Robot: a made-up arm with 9 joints.
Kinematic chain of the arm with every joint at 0, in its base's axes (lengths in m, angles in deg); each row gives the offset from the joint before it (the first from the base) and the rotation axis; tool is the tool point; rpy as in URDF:
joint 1: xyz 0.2 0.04 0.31 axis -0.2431 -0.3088 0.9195
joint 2: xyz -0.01 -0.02 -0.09 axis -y
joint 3: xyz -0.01 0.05 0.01 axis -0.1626 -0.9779 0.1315
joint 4: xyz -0.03 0 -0.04 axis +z
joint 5: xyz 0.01 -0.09 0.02 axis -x
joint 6: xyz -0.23 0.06 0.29 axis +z
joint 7: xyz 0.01 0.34 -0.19 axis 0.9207 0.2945 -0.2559
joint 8: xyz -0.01 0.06 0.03 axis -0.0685 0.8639 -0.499
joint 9: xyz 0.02 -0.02 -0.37 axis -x
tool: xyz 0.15 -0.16 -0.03 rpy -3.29 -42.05 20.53
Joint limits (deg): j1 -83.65..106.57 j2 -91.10..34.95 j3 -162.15..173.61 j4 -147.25..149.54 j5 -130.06..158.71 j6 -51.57..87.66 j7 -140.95..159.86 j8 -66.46..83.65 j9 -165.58..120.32
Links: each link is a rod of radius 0.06 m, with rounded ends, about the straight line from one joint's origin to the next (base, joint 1, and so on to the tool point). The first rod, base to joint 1, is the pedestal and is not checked.
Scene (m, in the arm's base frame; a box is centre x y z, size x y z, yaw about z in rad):
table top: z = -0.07
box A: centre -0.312 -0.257 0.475 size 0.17 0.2 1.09 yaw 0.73
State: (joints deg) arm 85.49 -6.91 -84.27 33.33 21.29 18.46 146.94 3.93 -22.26
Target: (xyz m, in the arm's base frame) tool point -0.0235 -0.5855 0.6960
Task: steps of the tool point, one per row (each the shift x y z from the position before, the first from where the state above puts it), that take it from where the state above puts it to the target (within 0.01 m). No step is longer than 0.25 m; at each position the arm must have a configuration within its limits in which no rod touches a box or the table.
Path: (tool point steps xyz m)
1: 0.1096 -0.0471 0.1739
2: 0.1648 -0.0528 0.1392
3: 0.2024 -0.0279 0.0823
4: 0.2093 0.0204 0.0162
5: -0.1252 -0.1635 -0.0113
6: -0.0762 -0.1823 -0.0658
7: -0.0179 -0.1750 -0.1122
8: 0.0397 -0.1439 -0.1452

